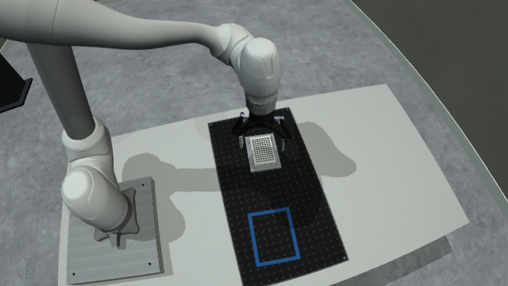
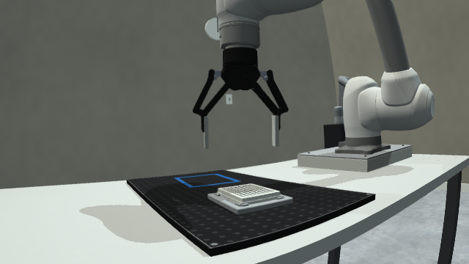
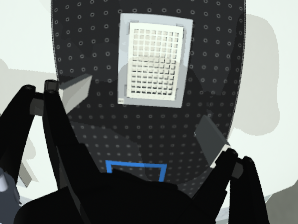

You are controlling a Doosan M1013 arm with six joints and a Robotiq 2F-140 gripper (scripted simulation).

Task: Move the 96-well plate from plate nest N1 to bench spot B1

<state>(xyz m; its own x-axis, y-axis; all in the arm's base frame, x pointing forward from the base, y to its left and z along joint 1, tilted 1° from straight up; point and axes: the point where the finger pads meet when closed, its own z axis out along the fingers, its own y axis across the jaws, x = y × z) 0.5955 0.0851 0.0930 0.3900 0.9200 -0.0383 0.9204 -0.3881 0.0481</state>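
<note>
Right now the white 96-well plate is 10 cm below my hand, 4 cm to the left of it and 2 cm ahead of it. The rest, counted from my hand: grey plate nest N1: 12 cm below, 4 cm to the left, 2 cm ahead.
</note>
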